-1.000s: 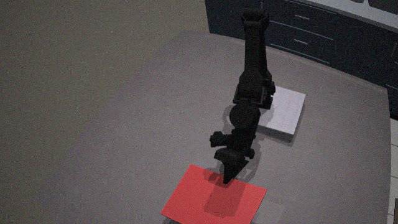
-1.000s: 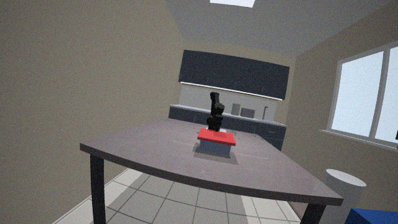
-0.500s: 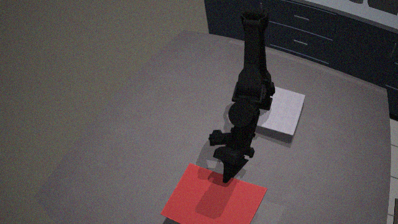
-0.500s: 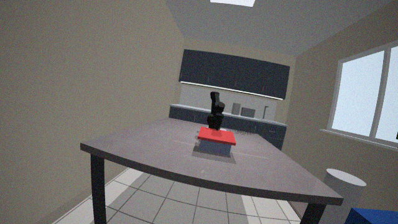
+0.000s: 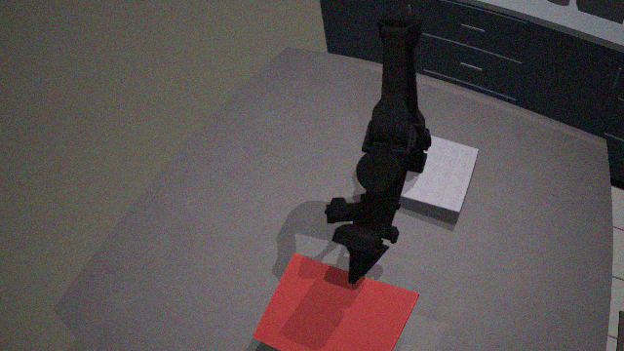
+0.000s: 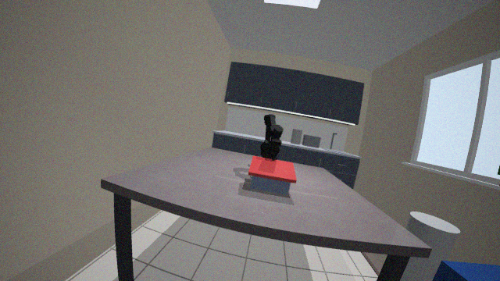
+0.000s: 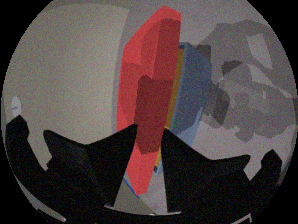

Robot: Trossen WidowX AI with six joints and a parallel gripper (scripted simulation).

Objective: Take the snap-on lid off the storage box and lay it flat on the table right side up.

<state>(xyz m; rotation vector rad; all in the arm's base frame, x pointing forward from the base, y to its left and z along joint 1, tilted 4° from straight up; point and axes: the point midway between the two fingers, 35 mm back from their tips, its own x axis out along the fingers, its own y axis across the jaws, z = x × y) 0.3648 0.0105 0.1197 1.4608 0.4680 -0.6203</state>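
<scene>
The red lid is 80 mm ahead of my gripper tip and 20 mm below it. Also, from my gripper tip: blue-grey box: 80 mm below, 70 mm ahead.
</scene>
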